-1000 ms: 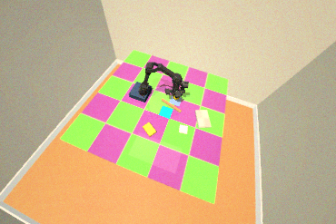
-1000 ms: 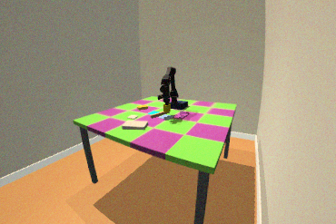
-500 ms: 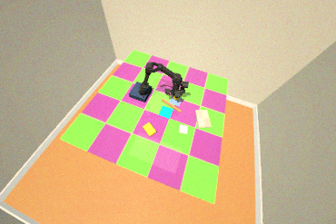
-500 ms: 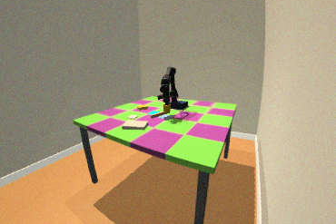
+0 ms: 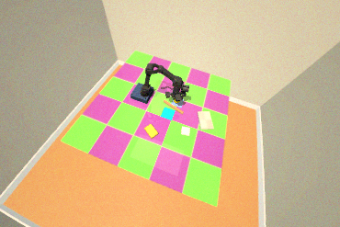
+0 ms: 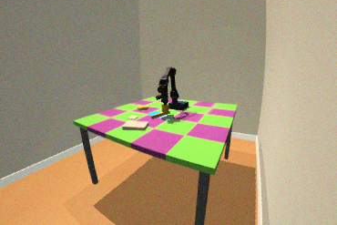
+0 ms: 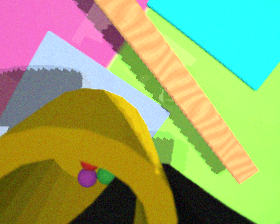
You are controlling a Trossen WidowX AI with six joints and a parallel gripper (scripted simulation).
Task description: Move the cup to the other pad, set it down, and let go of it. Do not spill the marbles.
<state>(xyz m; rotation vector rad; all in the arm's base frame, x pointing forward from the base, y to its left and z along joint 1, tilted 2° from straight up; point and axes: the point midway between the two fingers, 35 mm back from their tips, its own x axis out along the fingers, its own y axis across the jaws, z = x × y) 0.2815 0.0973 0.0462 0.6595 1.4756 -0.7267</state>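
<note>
Now: gripper tip 13 cm to the left of the cyan pad, 9 cm above it and 1 cm short of it. Also, from my gripper tip: brown wooden piece (8 cm below, 4 cm to the right, 2 cm ahead); pale square pad (23 cm ahead, 20 cm to the right, 8 cm below); mustard-yellow cup (2 cm to the left, 2 cm ahead).
</note>
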